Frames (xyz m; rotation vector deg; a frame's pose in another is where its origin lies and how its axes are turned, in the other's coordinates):
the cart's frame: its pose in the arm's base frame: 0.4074 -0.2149 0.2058 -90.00 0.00 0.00
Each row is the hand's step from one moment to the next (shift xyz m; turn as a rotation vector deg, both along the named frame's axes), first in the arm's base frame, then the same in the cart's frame.
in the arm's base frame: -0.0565 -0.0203 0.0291 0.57 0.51 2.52
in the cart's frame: -0.0565 -0.0291 -0.0203 0.57 -2.52 0.51
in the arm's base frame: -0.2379 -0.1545 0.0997 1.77 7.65 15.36
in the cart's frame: -0.2379 -0.0997 -0.1545 1.77 -15.36 7.65
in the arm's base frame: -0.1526 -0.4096 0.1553 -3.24 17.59 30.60
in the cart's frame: -0.1526 -0.1553 -0.4096 -3.24 -30.60 17.59
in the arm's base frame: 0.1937 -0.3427 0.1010 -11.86 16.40 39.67
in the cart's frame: 0.1937 -0.1010 -0.3427 -11.86 -39.67 16.40
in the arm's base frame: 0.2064 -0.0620 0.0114 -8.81 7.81 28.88
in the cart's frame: 0.2064 -0.0114 -0.0620 -8.81 -28.88 7.81
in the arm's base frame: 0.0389 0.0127 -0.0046 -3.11 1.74 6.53
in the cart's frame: 0.0389 0.0046 0.0127 -3.11 -6.53 1.74
